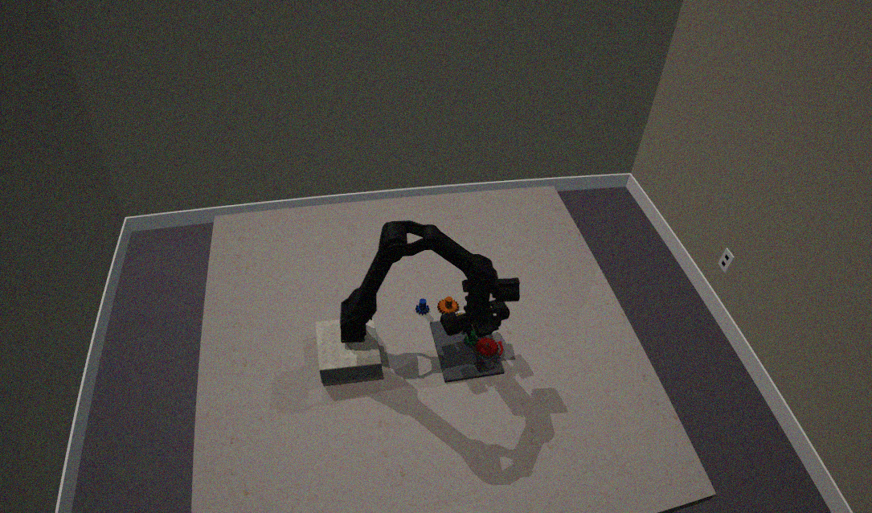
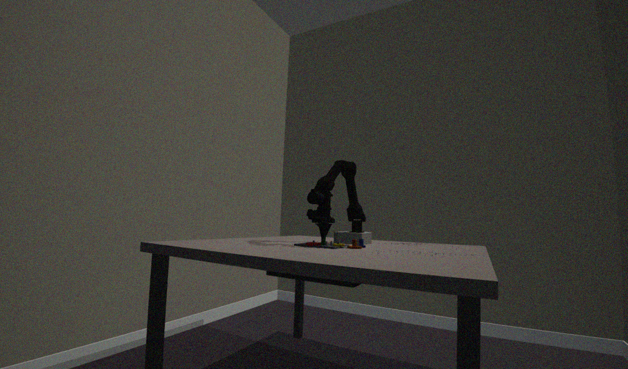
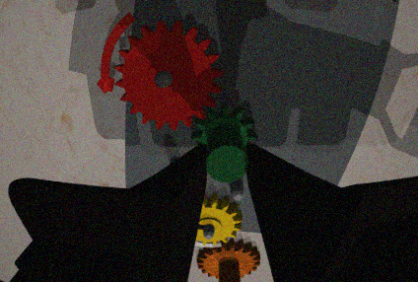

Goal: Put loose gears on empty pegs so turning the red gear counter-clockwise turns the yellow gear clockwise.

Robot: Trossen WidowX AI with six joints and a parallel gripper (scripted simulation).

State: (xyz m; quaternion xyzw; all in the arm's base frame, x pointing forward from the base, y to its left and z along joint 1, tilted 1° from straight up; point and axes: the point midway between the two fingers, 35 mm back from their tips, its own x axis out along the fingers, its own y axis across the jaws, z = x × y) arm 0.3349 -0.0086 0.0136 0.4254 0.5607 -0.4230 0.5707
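My gripper tip is 10 mm above the green gear. Round my gripper tip: red gear (40 mm ahead, 30 mm to the right, 20 mm below); then yellow gear (10 mm behind, 80 mm to the left, 20 mm below); then red arrow (80 mm ahead, 30 mm to the right, 30 mm below).
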